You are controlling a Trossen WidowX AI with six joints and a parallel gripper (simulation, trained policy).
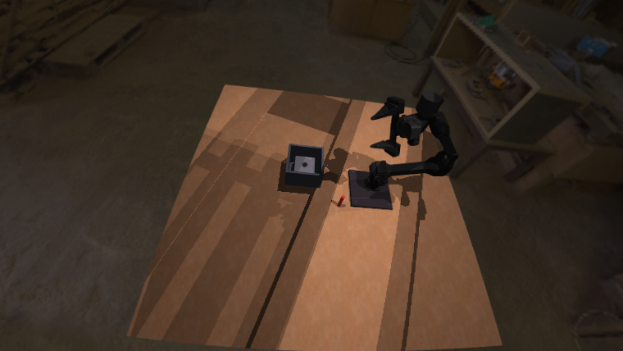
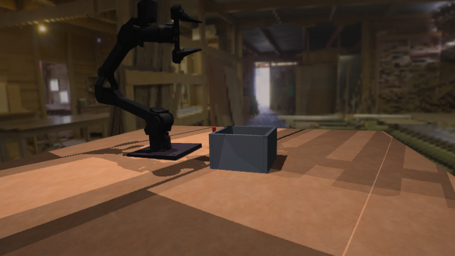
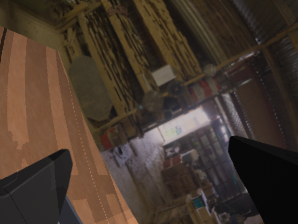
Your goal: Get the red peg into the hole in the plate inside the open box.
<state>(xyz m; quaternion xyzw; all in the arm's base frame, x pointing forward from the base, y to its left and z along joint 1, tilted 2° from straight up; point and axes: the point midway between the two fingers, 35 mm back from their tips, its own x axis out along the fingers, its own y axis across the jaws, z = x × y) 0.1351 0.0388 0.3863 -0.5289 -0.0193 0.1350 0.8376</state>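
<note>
My gripper tip is 36 cm above the red peg, 4 cm to the right of it and 2 cm short of it. Also, from my gripper tip: dark grey box 37 cm below, 16 cm ahead, 14 cm to the right; plate 35 cm below, 16 cm ahead, 14 cm to the right.
</note>
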